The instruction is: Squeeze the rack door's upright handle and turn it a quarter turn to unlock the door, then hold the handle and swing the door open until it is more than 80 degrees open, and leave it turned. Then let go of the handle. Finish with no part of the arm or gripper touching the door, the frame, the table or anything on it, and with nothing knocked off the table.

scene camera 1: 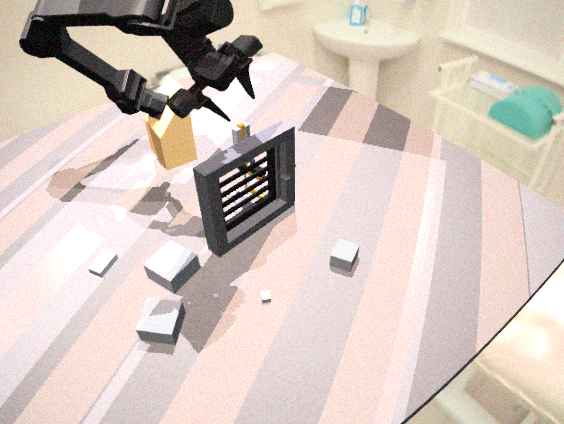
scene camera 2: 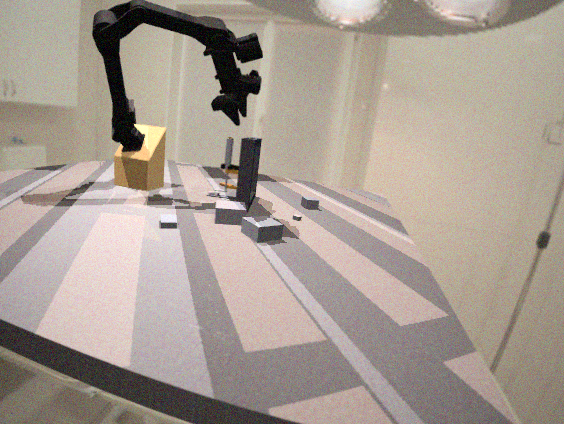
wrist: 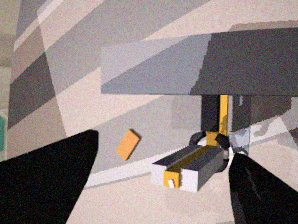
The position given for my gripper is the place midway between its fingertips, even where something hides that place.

Note:
My gripper (scene camera 1: 241, 109) is open, with nothing in its grasp. I also see a dark grey rack (scene camera 1: 281, 135), a big box (scene camera 1: 172, 266) and a big box (scene camera 1: 161, 320).
My gripper is seen too in scene camera 2 (scene camera 2: 241, 121) and in the wrist view (wrist: 165, 151). The dark grey rack shows as well in the wrist view (wrist: 243, 62).

